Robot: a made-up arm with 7 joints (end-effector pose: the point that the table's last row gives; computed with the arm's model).
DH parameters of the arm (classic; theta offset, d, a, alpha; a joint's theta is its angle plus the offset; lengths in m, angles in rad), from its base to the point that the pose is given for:
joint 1: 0 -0.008 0.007 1.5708
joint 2: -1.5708 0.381 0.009 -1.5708
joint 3: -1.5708 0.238 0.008 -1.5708
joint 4: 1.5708 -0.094 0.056 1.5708
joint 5: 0 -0.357 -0.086 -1.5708
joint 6: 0 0.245 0.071 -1.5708
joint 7: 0 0.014 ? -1.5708
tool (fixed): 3.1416 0.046 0 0
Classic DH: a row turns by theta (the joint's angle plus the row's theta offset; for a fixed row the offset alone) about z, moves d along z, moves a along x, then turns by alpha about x.
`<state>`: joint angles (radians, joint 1 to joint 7).
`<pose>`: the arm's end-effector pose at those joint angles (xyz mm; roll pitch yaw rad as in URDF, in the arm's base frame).
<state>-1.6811 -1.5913 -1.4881 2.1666 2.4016 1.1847 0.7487</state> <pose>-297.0 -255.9 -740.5 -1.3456 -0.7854 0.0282</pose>
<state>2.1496 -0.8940 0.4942 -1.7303 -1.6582 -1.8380 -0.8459</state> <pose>696.3 393.6 -333.7 2.3818 -0.9966 -2.2714</pose>
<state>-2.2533 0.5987 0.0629 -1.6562 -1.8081 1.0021 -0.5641</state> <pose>-390.7 823.2 -38.7 -1.7570 0.0639 -1.7208</pose>
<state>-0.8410 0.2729 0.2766 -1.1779 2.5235 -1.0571 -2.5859</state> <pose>-408.6 26.0 471.9 -0.3474 0.5244 -0.9085</pose>
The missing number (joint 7, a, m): 0.244
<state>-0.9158 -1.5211 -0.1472 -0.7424 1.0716 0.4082 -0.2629</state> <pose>-168.3 211.7 17.1 0.5539 0.3658 -0.9328</pose>
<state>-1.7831 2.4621 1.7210 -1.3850 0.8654 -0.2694 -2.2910</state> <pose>-294.5 282.6 -393.5 -1.5440 -0.8689 -1.5544</pose>
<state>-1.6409 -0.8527 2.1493 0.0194 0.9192 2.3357 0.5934</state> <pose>-915.3 -423.0 -134.4 -1.1608 0.1084 -0.0753</pose>
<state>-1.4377 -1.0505 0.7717 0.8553 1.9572 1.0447 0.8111</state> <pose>-111.7 -618.0 -399.9 0.3486 -0.0164 3.1126</pose>
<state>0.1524 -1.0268 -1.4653 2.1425 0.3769 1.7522 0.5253</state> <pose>775.1 -241.0 -377.9 1.6803 -0.3921 -2.4483</pose>
